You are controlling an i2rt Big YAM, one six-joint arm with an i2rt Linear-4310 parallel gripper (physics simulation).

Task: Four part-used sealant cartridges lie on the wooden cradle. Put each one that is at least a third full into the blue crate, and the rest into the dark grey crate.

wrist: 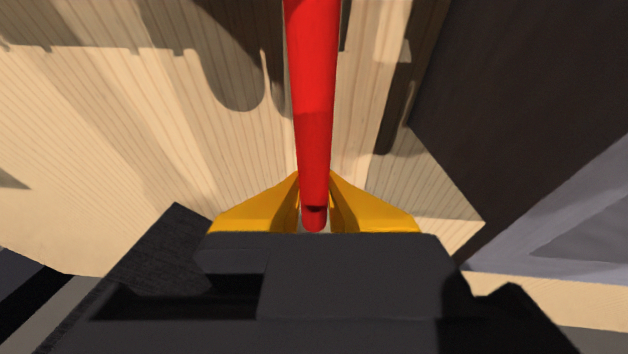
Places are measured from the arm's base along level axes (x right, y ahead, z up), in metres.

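Where they show: gripper, fingertip midpoint: [313,177].
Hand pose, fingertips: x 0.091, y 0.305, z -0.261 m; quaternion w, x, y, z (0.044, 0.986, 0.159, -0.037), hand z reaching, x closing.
After its pixels a point has its place.
A red cartridge [312,75] @(x 0.070, y 0.372, z -0.245 m) runs from the top edge of the wrist view down to between the yellow fingertips, with a narrower, rounded end nearest the gripper body. My gripper [313,177] @(x 0.091, y 0.305, z -0.261 m) is shut on it. Its far end is out of view, and how full it is cannot be told. The other cartridges cannot be made out. The wooden cradle cannot be told apart from the pale, grained wooden surface [165,120] @(x -0.059, y 0.272, z -0.318 m) below.
A very dark brown surface [505,80] @(x 0.144, y 0.395, z -0.247 m) fills the upper right. Beside it at the right edge is a blue-grey, angled form [505,255] @(x 0.155, y 0.350, z -0.198 m), perhaps part of a crate; which one I cannot tell. A black textured panel [165,250] @(x -0.047, y 0.121, z -0.256 m) shows at lower left. Shadows cross the wood.
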